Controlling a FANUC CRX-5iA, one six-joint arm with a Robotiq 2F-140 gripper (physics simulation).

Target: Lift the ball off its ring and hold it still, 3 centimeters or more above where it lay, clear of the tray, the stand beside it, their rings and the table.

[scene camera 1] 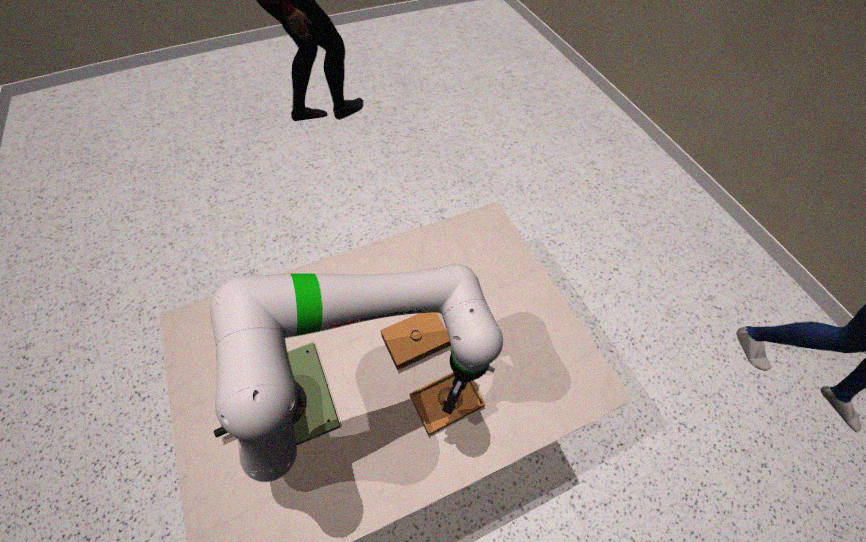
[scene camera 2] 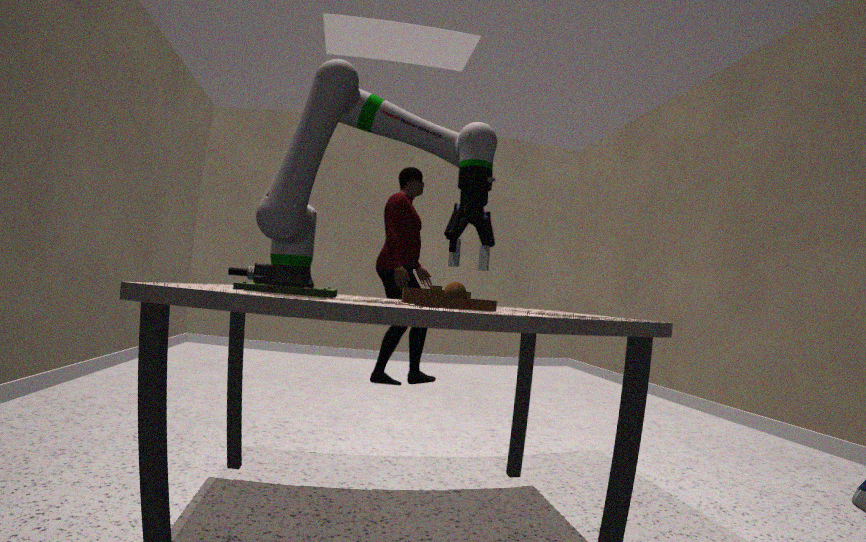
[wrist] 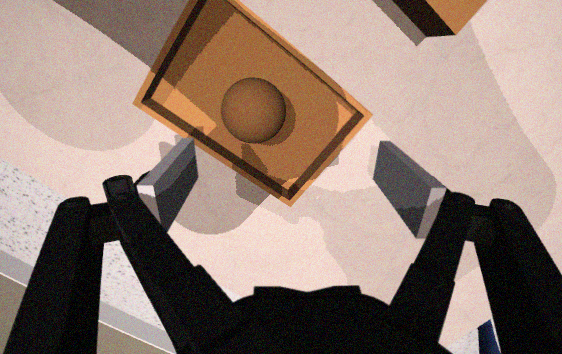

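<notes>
The brown-orange ball rests in the shallow orange tray. Its ring is hidden beneath it. In scene camera 1 the finger hides most of the ball. My gripper is open and empty, pointing down. Its fingertips are above the ball and tray with a gap in scene camera 2. In the wrist view the ball shows beyond the fingertips and left of the midline between them. The orange stand is beside the tray, with an empty ring on top.
The green base plate lies under the arm's base on the table. A person in red and black stands on the floor behind the table. Another person's blue-clad legs show at the right in scene camera 1.
</notes>
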